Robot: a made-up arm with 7 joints. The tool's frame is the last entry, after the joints.
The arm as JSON. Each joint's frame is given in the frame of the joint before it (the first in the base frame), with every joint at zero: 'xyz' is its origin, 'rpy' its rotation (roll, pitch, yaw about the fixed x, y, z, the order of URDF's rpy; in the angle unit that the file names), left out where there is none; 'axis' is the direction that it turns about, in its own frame. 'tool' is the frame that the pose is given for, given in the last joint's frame.
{
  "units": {
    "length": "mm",
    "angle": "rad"
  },
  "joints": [
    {
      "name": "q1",
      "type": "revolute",
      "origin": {
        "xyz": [
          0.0,
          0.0,
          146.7
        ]
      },
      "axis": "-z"
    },
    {
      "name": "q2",
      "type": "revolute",
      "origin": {
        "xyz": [
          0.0,
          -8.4,
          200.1
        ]
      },
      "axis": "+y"
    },
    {
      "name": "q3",
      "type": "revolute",
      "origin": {
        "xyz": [
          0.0,
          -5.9,
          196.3
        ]
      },
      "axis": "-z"
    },
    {
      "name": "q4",
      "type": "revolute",
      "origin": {
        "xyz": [
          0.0,
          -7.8,
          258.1
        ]
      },
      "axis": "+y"
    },
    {
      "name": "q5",
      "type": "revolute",
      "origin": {
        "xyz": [
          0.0,
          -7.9,
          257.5
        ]
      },
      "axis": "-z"
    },
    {
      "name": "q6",
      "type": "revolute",
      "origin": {
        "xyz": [
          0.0,
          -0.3,
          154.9
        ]
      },
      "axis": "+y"
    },
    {
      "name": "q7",
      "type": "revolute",
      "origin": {
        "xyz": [
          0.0,
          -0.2,
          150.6
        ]
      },
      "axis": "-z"
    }
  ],
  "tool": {
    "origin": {
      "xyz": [
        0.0,
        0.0,
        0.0
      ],
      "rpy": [
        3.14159,
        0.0,
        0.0
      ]
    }
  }
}
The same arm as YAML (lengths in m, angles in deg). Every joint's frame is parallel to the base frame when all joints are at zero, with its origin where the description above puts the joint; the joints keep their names.
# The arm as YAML. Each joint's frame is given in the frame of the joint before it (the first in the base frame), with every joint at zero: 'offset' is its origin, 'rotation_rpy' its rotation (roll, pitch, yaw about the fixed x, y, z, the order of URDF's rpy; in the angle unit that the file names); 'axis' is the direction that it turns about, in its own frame. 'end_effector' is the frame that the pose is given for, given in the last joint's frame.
length_unit: m
angle_unit: deg
chain:
  - id: q1
    offset: [0.0, 0.0, 0.1467]
    rotation_rpy: [0.0, 0.0, 0.0]
    axis: "-z"
  - id: q2
    offset: [0.0, -0.0084, 0.2001]
    rotation_rpy: [0.0, 0.0, 0.0]
    axis: "+y"
  - id: q3
    offset: [0.0, -0.0059, 0.1963]
    rotation_rpy: [0.0, 0.0, 0.0]
    axis: "-z"
  - id: q4
    offset: [0.0, -0.0078, 0.2581]
    rotation_rpy: [0.0, 0.0, 0.0]
    axis: "+y"
  - id: q5
    offset: [0.0, -0.0079, 0.2575]
    rotation_rpy: [0.0, 0.0, 0.0]
    axis: "-z"
  - id: q6
    offset: [0.0, -0.0003, 0.1549]
    rotation_rpy: [0.0, 0.0, 0.0]
    axis: "+y"
  - id: q7
    offset: [0.0, -0.0002, 0.1506]
    rotation_rpy: [0.0, 0.0, 0.0]
    axis: "-z"
end_effector:
  offset: [0.0, 0.0, 0.0]
  rotation_rpy: [180.0, 0.0, 0.0]

